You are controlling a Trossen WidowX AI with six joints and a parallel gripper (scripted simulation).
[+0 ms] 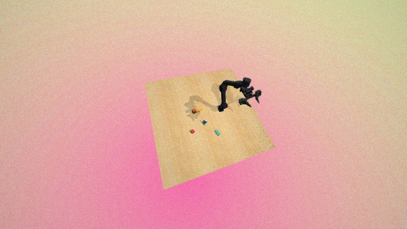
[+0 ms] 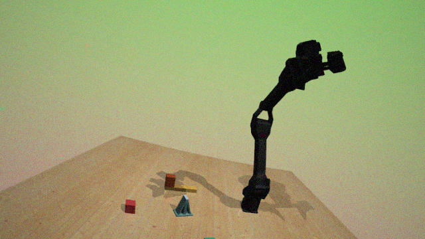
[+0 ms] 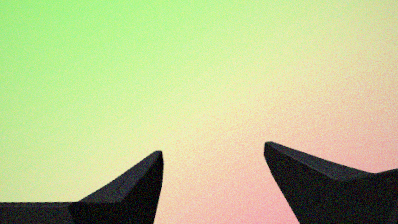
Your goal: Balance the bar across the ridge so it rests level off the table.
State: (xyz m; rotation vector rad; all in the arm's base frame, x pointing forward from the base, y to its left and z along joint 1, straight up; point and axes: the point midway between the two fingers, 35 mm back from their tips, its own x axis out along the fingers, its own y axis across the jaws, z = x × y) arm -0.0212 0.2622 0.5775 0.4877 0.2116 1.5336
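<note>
My gripper tip is now 560 mm above the bar, 350 mm to the left of it and 340 mm short of it. Also, from my gripper tip: teal block: 580 mm below, 180 mm ahead, 20 mm to the right; then small red cube: 570 mm below, 450 mm ahead, 110 mm to the right.
</note>
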